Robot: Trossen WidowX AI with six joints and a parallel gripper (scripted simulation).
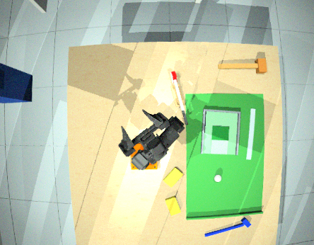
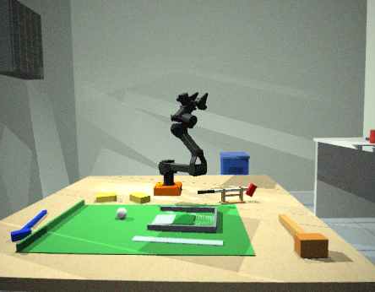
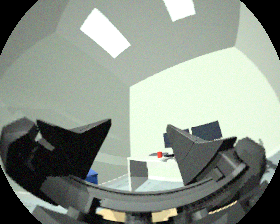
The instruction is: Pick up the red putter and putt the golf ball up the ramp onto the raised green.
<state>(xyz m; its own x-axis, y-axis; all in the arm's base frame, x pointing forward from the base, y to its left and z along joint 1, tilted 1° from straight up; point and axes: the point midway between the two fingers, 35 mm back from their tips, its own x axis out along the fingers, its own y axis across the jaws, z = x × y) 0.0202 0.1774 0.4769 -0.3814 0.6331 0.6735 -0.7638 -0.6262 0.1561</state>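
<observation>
My gripper tip is now 490 mm above the red putter, 190 mm short of it and 120 mm to the right of it. Also, from my gripper tip: white golf ball 520 mm below, 430 mm ahead, 330 mm to the right; green mat 540 mm below, 490 mm ahead, 210 mm to the right; wooden rack 510 mm below, 190 mm ahead, 140 mm to the left.
</observation>
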